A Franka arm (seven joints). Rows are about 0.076 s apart.
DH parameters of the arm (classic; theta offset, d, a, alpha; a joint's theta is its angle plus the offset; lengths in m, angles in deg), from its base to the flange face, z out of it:
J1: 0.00 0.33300 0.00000 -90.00
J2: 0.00 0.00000 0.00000 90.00
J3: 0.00 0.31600 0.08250 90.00
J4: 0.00 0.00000 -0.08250 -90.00
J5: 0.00 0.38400 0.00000 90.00
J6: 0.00 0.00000 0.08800 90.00
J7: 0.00 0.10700 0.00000 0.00
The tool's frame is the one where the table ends.
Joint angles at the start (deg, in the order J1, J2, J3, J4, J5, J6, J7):
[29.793, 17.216, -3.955, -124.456, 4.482, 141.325, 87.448]
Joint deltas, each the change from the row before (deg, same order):
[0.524, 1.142, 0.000, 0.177, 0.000, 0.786, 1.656]
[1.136, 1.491, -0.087, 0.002, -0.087, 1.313, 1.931]
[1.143, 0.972, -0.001, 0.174, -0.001, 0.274, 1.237]
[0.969, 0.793, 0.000, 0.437, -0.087, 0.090, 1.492]
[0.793, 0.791, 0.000, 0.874, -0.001, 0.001, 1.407]
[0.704, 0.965, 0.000, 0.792, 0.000, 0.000, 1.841]
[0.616, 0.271, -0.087, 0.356, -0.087, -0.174, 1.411]
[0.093, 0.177, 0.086, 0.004, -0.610, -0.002, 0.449]
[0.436, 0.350, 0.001, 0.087, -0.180, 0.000, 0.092]
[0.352, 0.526, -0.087, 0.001, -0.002, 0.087, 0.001]
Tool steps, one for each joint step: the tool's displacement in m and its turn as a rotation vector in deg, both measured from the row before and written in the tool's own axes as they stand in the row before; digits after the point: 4 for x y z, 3 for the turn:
[-0.0047, -0.0009, 0.0089, -0.188, 0.132, 1.155]
[-0.0096, 0.0004, 0.0129, -0.184, 0.282, 0.845]
[-0.0109, 0.0010, 0.0082, -0.535, 0.148, 0.108]
[-0.0095, -0.0006, 0.0050, -0.270, 0.162, 0.450]
[-0.0084, -0.0032, 0.0022, 0.080, 0.061, 0.590]
[-0.0074, -0.0022, 0.0045, -0.168, 0.109, 1.120]
[-0.0055, -0.0005, 0.0007, -0.075, 0.124, 0.795]
[-0.0017, 0.0007, 0.0018, -0.124, 0.377, -0.212]
[-0.0042, 0.0010, 0.0030, -0.236, 0.196, -0.489]
[-0.0023, 0.0013, 0.0051, -0.410, 0.173, -0.267]

